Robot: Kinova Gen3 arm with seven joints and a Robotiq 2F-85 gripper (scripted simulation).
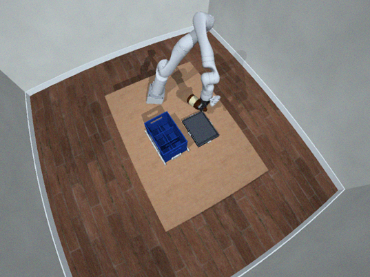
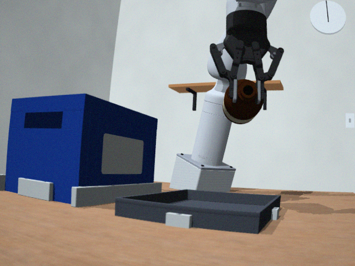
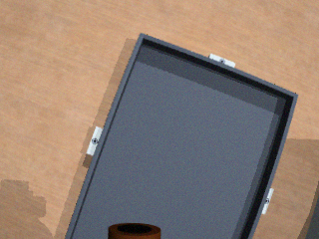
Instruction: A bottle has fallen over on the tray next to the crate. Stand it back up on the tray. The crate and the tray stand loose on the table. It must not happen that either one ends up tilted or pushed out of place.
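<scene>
Right now the brown bottle is 5 cm behind my hand and 1 cm to the right of it. From my hand the other things lie so: blue crate: 32 cm to the right, 12 cm below, 2 cm behind; tray: 19 cm below, 5 cm ahead, 4 cm to the right.
</scene>
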